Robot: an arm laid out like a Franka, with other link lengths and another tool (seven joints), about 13 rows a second.
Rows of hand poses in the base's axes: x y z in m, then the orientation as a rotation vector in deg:
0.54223 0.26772 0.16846 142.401 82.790 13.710
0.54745 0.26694 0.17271 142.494 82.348 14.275
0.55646 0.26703 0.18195 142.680 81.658 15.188
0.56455 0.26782 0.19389 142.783 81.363 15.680
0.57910 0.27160 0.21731 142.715 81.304 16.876
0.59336 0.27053 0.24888 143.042 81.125 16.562
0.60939 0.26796 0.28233 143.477 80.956 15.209
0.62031 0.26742 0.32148 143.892 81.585 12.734
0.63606 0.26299 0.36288 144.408 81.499 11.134
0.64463 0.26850 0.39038 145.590 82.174 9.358
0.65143 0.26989 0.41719 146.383 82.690 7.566
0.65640 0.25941 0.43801 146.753 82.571 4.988
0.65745 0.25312 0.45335 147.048 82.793 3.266
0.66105 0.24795 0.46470 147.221 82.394 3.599
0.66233 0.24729 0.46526 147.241 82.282 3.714
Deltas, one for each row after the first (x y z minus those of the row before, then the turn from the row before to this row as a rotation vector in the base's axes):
0.00522 -0.00078 0.00425 0.153 -0.408 -0.249
0.00901 0.00009 0.00924 0.289 -0.633 -0.396
0.00809 0.00079 0.01194 0.185 -0.315 -0.166
0.01455 0.00378 0.02342 0.424 -0.702 0.097
0.01426 -0.00107 0.03157 0.065 0.265 -0.228
0.01603 -0.00257 0.03345 -0.273 0.886 -0.349
0.01092 -0.00054 0.03915 -0.463 1.746 0.056
0.01575 -0.00443 0.04140 -0.256 1.093 -0.337
0.00857 0.00551 0.02750 0.475 1.714 -0.064
0.00680 0.00139 0.02681 0.134 1.505 -0.049
0.00497 -0.01048 0.02082 -0.688 1.589 -0.363
0.00105 -0.00629 0.01534 -0.289 1.177 -0.075
0.00360 -0.00517 0.01135 0.096 -0.236 -0.270
0.00128 -0.00066 0.00056 0.012 -0.090 -0.065

